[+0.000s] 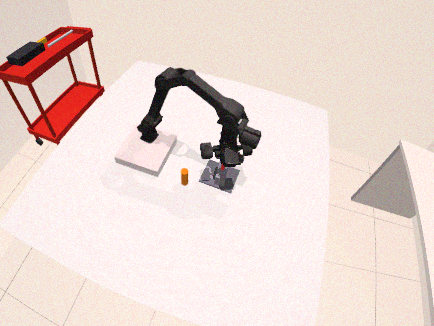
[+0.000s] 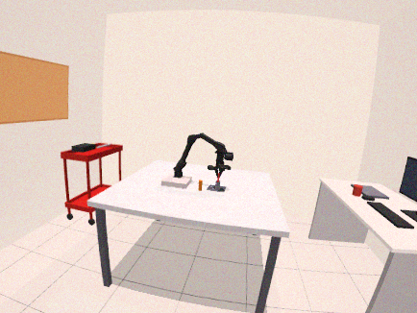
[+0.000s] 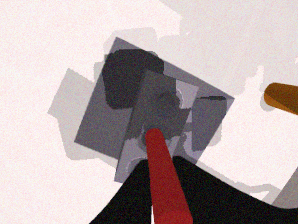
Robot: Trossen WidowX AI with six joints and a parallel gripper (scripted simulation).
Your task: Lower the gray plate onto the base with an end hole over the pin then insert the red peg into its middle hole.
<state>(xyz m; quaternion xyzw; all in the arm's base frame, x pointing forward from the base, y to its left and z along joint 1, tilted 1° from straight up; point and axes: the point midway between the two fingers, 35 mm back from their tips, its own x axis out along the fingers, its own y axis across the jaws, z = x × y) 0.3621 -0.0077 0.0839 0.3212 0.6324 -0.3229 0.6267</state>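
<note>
Now: gripper tip right at the red peg. Also, from my gripper tip: orange cylinder: 120 mm behind, 100 mm to the right, 60 mm below; then gray plate: 50 mm below; then dark base: 10 mm behind, 20 mm to the left, 90 mm below.
</note>
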